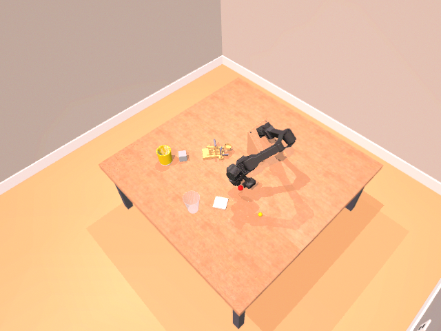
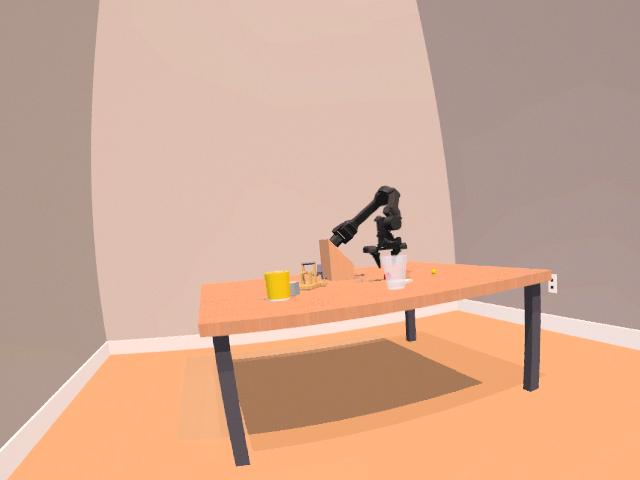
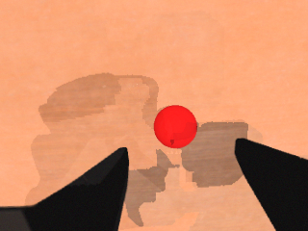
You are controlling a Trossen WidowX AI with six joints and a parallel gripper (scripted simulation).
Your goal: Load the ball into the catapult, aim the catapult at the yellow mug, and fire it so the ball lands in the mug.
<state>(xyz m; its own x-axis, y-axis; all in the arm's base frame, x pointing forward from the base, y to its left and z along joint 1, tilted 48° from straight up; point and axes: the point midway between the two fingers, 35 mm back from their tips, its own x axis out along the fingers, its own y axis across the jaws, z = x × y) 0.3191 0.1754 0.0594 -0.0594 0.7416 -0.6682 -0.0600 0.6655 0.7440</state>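
Now: gripper tip 40 mm above the red ball. Also, from my gripper tip: flat white square: 150 mm ahead, 50 mm below; then yellow ball: 40 mm ahead, 210 mm to the left, 40 mm below; then wooden catapult: 90 mm behind, 290 mm to the right.
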